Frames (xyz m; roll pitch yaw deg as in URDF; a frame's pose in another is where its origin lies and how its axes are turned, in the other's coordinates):
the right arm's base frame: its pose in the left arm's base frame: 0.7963 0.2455 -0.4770 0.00 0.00 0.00
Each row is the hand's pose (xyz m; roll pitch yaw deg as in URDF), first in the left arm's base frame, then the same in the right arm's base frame.
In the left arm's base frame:
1: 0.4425 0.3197 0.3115 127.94 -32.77 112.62
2: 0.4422 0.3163 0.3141 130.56 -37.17 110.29
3: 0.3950 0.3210 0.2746 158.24 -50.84 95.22
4: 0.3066 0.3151 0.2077 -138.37 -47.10 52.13
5: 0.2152 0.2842 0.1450 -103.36 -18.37 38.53
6: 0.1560 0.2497 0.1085 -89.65 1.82 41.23
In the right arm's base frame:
1: -0.3538 0.0742 0.7885 127.94 -32.77 112.62
2: -0.3541 0.0708 0.7911 130.56 -37.17 110.29
3: -0.4013 0.0755 0.7516 158.24 -50.84 95.22
4: -0.4897 0.0696 0.6847 -138.37 -47.10 52.13
5: -0.5811 0.0387 0.6220 -103.36 -18.37 38.53
6: -0.6403 0.0042 0.5855 -89.65 1.82 41.23

